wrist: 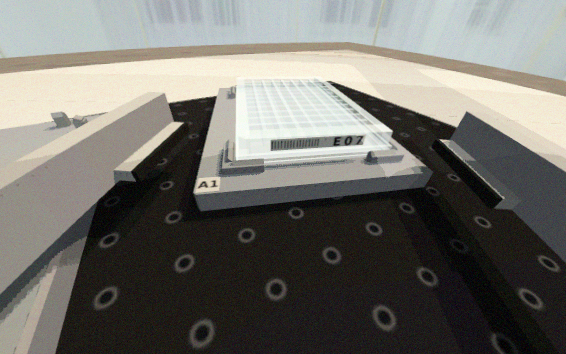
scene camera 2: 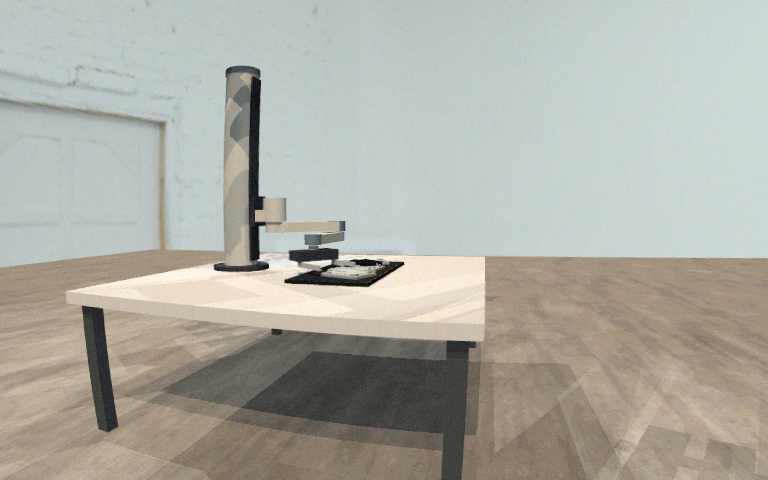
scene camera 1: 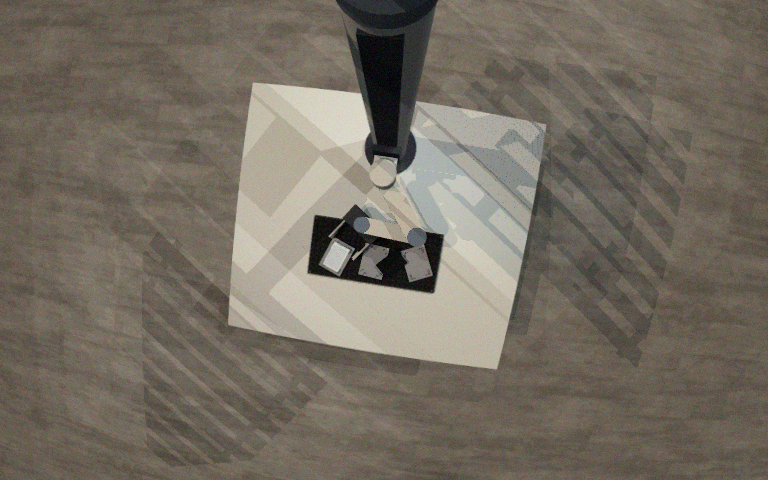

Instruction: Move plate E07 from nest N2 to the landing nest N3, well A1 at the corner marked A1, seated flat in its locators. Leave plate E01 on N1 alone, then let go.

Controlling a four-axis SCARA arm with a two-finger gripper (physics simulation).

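Plate E07 (scene camera 1: 336,256) (wrist: 280,110), clear and white with a barcode label, lies on a grey nest (wrist: 320,187) at the left end of the black board in scene camera 1. It appears level between the locators; a slight tilt cannot be told. The nest's A1 tag (wrist: 208,184) is at the near left corner in the wrist view. My gripper (scene camera 1: 349,240) (scene camera 2: 322,266) (wrist: 310,119) is open and low, with a finger on either side of the nest's near end, both apart from the plate. The nest numbers and plate E01 cannot be made out.
A middle grey nest (scene camera 1: 369,266) and a right grey nest (scene camera 1: 419,266) sit on the same black perforated board (scene camera 1: 314,249). Part of a neighbouring nest (wrist: 25,132) shows beyond the left finger. The arm's column (scene camera 2: 236,169) stands behind the board on the pale table (scene camera 1: 362,316).
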